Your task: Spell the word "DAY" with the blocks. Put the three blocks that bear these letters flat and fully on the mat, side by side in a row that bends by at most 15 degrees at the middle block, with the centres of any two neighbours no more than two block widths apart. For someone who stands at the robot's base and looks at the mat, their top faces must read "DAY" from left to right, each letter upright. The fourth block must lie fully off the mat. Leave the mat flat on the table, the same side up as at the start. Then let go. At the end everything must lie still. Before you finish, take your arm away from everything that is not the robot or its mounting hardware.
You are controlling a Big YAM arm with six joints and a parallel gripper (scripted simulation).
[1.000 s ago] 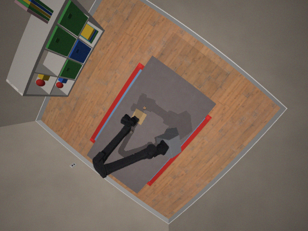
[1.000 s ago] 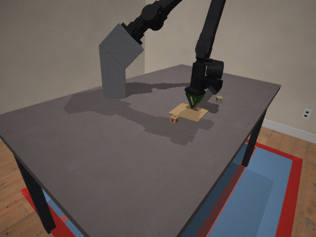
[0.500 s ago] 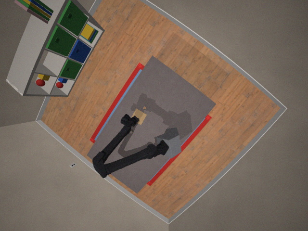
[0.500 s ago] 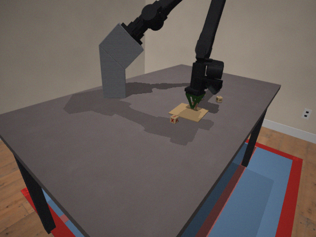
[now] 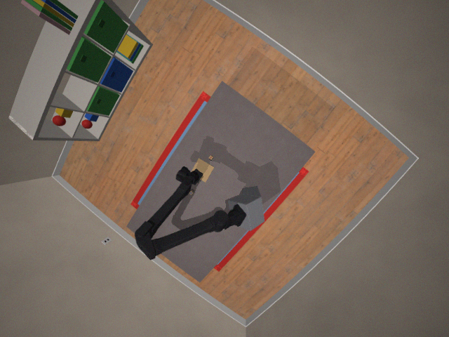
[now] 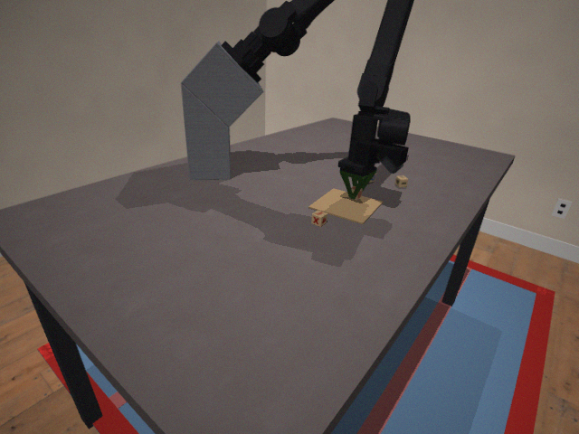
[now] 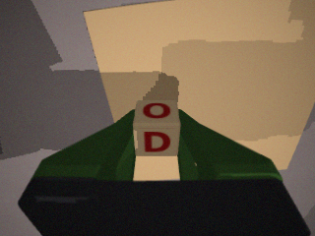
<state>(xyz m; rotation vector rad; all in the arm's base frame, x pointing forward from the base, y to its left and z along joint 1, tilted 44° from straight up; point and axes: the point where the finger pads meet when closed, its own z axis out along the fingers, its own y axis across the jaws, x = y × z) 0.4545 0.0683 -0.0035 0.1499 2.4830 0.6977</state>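
My gripper is now 40 mm to the left of the tan mat and 20 mm above it. From my hand the other things lie so: wooden block 160 mm to the right, 10 mm below, 10 mm ahead.
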